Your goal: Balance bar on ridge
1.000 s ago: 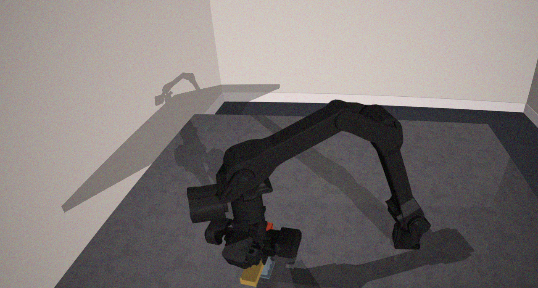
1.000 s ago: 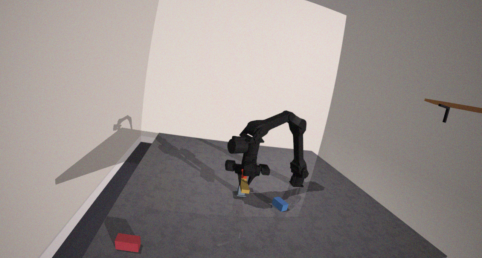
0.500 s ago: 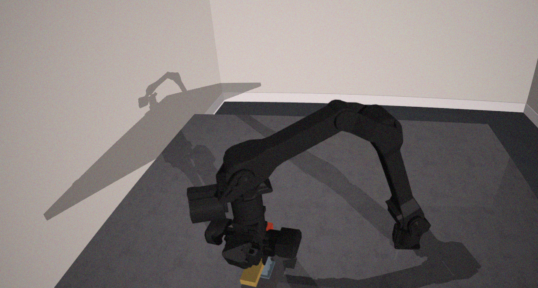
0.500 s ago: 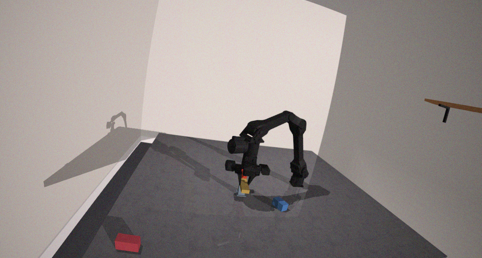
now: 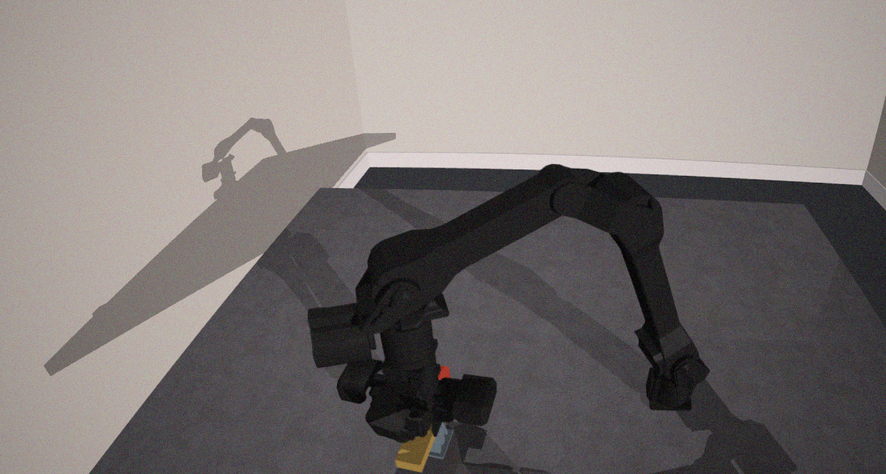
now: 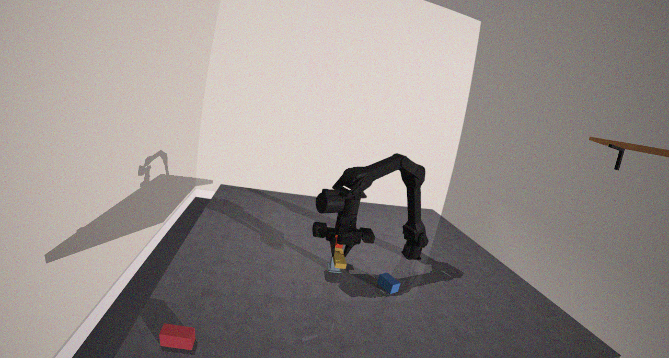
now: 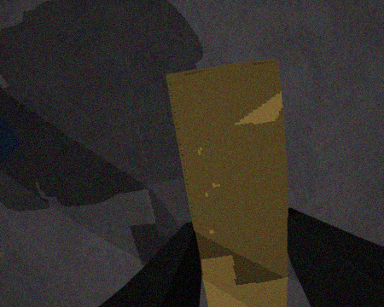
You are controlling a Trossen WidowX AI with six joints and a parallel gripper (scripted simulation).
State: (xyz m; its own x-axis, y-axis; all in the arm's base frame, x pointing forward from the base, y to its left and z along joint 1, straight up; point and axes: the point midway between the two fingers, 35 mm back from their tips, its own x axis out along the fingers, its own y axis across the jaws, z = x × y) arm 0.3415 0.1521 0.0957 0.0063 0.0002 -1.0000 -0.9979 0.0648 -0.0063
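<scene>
The bar lies 4 cm to the right of my gripper tip and 2 cm above it. Also, from my gripper tip: red block (40 cm ahead, 35 cm to the left, 4 cm below); then blue block (16 cm behind, 7 cm to the left, 4 cm below).
</scene>
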